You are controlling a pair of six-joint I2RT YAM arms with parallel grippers.
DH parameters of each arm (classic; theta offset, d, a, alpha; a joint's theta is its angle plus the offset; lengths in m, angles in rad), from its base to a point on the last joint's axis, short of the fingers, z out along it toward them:
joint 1: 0 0.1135 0.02 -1.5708
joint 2: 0 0 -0.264 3.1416
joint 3: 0.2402 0 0.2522 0
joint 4: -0.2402 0 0.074 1.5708
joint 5: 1.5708 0 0 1.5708
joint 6: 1.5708 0.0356 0 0
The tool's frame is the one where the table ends.
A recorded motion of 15 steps. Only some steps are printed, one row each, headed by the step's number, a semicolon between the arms.
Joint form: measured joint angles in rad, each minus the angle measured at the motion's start. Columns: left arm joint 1, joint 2, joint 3, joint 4, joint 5, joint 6; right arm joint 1, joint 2, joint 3, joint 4, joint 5, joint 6.
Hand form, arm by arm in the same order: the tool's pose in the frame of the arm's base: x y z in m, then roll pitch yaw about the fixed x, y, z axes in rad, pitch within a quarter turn. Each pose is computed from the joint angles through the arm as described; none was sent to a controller.
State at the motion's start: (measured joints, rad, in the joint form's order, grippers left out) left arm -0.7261 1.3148 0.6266 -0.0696 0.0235 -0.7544; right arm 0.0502 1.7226 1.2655 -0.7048 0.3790 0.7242
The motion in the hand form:
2: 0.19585 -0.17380 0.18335 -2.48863 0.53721 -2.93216; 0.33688 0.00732 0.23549 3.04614 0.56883 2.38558
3: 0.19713 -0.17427 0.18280 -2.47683 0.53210 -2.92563; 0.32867 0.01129 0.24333 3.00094 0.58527 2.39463
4: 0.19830 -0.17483 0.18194 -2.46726 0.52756 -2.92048; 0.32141 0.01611 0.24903 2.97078 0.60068 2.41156
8: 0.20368 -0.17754 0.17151 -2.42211 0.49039 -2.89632; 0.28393 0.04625 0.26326 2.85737 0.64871 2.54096
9: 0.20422 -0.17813 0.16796 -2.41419 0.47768 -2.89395; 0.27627 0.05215 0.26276 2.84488 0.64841 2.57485
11: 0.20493 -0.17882 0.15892 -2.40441 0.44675 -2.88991; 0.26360 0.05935 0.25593 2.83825 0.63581 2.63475
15: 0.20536 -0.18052 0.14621 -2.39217 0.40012 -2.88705; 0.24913 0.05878 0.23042 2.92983 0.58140 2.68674
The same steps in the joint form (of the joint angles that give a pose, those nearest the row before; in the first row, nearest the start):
2: 0.0054 0.0092 0.0000 0.0153 0.0137 -0.0061; 0.0057 -0.0801 -0.0462 0.0385 -0.0496 -0.0218
3: 0.0084 0.0152 0.0000 0.0267 0.0225 -0.0118; 0.0168 -0.1301 -0.0752 0.0607 -0.0729 -0.0355
4: 0.0107 0.0221 -0.0004 0.0381 0.0298 -0.0168; 0.0317 -0.1709 -0.0999 0.0774 -0.0877 -0.0492
8: 0.0217 0.0717 -0.0152 0.1152 0.0721 -0.0504; 0.1377 -0.3468 -0.2254 0.1411 -0.1636 -0.1072
9: 0.0229 0.0847 -0.0214 0.1335 0.0835 -0.0595; 0.1614 -0.3754 -0.2518 0.1476 -0.1804 -0.1167
11: 0.0256 0.1152 -0.0366 0.1709 0.1060 -0.0801; 0.1934 -0.4162 -0.3082 0.1610 -0.2102 -0.1339
15: 0.0259 0.1618 -0.0549 0.2224 0.1381 -0.1114; 0.2083 -0.4295 -0.3971 0.1457 -0.1854 -0.1331

